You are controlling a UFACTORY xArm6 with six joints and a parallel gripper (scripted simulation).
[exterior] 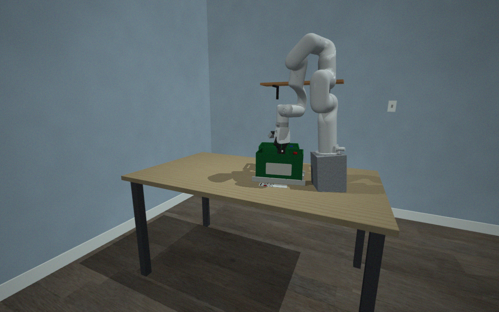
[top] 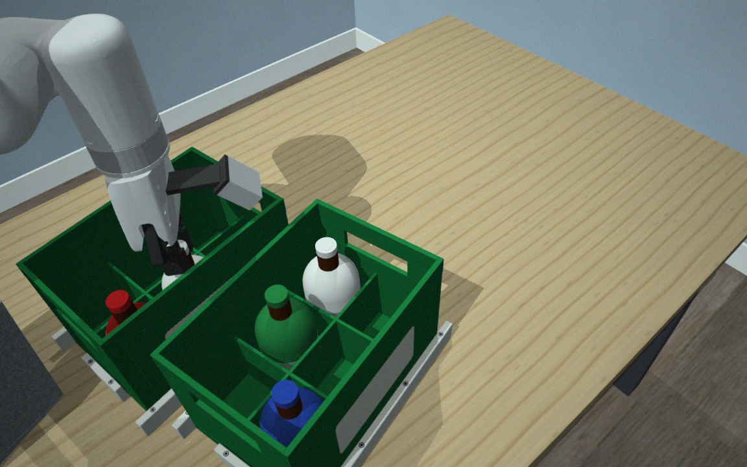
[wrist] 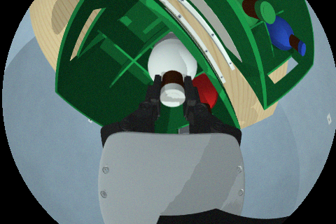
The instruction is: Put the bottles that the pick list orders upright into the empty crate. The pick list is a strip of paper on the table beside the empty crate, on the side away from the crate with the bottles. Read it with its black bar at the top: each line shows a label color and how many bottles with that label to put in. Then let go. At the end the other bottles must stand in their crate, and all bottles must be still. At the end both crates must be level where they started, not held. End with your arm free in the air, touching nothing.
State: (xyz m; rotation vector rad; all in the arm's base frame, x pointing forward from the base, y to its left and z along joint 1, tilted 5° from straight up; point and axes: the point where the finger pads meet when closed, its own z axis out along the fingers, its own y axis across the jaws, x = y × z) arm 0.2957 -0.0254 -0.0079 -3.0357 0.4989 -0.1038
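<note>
Now: hand 8 cm past the red-label bottle, 3 cm to the left of it and 8 cm above it. Also, from my hand: blue bottle 4 cm ahead, 23 cm to the right, 8 cm below; pick list 5 cm behind, 18 cm to the left, 16 cm below; green bottle 8 cm ahead, 12 cm to the right, 8 cm below.
</note>
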